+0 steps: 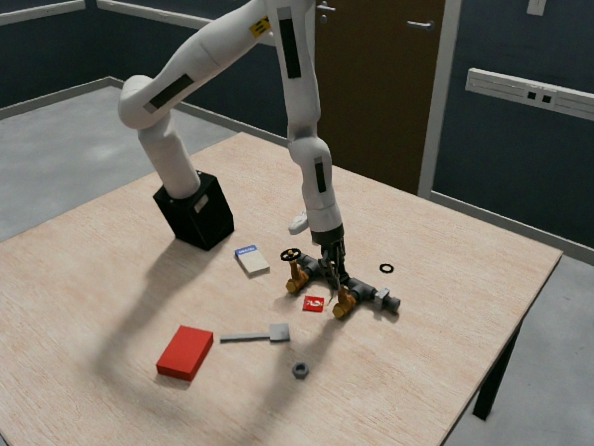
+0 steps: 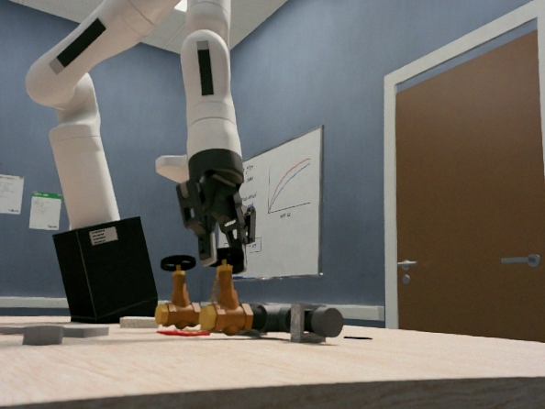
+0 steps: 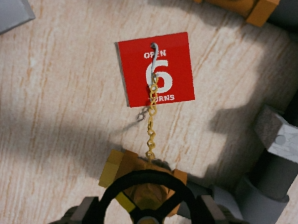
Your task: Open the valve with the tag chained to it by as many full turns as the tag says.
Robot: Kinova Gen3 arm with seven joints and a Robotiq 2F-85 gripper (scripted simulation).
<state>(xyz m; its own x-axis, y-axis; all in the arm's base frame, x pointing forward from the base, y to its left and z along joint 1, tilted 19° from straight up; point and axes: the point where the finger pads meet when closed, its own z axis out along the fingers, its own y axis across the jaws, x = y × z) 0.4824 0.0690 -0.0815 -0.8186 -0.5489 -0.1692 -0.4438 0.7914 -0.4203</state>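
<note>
My hand is 60 mm past the red tag, 30 mm to the left of it and 100 mm above it. Also, from my hand: red block (130 mm behind, 350 mm to the right, 80 mm below); white card box (290 mm behind, 30 mm to the right, 90 mm below); grey t-shaped tool (60 mm behind, 190 mm to the right, 90 mm below).
</note>
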